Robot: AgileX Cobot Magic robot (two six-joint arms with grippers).
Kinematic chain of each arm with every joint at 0, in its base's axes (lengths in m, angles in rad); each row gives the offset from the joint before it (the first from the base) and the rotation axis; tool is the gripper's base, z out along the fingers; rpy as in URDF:
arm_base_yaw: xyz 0 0 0.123 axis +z
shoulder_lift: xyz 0 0 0 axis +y
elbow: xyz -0.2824 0 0.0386 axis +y
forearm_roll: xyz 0.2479 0 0.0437 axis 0.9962 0 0.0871
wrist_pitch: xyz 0 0 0 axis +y
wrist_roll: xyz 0.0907 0 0.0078 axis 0.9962 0 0.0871
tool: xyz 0 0 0 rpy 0 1.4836 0
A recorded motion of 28 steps. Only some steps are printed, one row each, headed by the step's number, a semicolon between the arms.
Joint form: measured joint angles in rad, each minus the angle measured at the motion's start. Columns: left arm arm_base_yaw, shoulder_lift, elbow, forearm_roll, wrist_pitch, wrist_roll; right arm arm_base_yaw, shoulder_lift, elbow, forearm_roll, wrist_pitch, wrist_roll.
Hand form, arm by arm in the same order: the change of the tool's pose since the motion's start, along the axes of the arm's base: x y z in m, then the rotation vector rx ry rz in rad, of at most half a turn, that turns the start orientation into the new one. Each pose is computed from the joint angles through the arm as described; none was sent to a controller.
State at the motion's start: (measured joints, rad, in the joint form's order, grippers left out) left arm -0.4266 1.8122 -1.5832 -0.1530 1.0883 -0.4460; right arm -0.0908 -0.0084 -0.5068 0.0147 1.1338 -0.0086
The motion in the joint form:
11: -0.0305 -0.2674 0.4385 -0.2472 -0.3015 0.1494; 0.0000 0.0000 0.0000 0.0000 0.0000 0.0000
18: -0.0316 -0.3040 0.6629 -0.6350 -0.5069 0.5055; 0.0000 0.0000 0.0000 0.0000 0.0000 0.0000
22: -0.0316 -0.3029 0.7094 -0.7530 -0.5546 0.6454; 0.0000 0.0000 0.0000 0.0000 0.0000 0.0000
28: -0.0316 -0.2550 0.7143 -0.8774 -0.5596 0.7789; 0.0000 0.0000 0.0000 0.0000 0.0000 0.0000
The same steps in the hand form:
11: -0.0715 0.0077 -0.0157 -0.2091 -0.0692 -0.0284; 0.0000 0.0000 0.0000 0.0000 0.0000 0.0000
18: -0.0927 0.0062 -0.0507 -0.3712 -0.1077 -0.0519; 0.0000 0.0000 0.0000 0.0000 0.0000 0.0000
22: -0.0955 0.0064 -0.0594 -0.3938 -0.1385 -0.0686; 0.0000 0.0000 0.0000 0.0000 0.0000 0.0000
28: -0.0906 0.0008 -0.0711 -0.4218 -0.1284 -0.0889; 0.0000 0.0000 0.0000 0.0000 0.0000 0.0000

